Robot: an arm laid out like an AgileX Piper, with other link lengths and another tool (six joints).
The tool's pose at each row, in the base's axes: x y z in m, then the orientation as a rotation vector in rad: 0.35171, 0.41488, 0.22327, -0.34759, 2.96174, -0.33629; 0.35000, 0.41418, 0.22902, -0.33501, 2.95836, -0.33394; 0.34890, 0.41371, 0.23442, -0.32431, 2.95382, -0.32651; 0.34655, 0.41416, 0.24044, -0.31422, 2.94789, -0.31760; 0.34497, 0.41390, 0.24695, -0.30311, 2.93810, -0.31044; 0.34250, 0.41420, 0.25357, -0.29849, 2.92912, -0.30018; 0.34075, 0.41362, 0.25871, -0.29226, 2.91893, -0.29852; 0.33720, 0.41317, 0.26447, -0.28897, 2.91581, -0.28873; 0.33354, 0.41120, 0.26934, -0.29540, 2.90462, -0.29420; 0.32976, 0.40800, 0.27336, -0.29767, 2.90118, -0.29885; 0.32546, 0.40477, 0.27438, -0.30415, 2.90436, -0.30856; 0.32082, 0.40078, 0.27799, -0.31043, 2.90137, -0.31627; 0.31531, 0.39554, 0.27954, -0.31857, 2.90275, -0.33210; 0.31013, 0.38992, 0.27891, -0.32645, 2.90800, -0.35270
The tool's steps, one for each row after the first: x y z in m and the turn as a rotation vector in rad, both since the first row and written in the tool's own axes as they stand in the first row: 0.00117, -0.00166, -0.00569, -0.00014, -0.00414, 0.00863; 0.00174, -0.00315, -0.01098, -0.00347, -0.01022, 0.01637; 0.00321, -0.00365, -0.01727, -0.00756, -0.01786, 0.02385; 0.00407, -0.00510, -0.02376, -0.00978, -0.02894, 0.03208; 0.00563, -0.00586, -0.03062, -0.01458, -0.03960, 0.03613; 0.00688, -0.00725, -0.03575, -0.01348, -0.04997, 0.04082; 0.00976, -0.00829, -0.04180, -0.01915, -0.05476, 0.04374; 0.01322, -0.01053, -0.04670, -0.01394, -0.06465, 0.03948; 0.01719, -0.01371, -0.05054, -0.01040, -0.06716, 0.03778; 0.02200, -0.01611, -0.05158, -0.00497, -0.06221, 0.03269; 0.02703, -0.01976, -0.05501, 0.00026, -0.06362, 0.02806; 0.03344, -0.02393, -0.05634, 0.00989, -0.05919, 0.02154; 0.03987, -0.02801, -0.05544, 0.02188, -0.04999, 0.01480
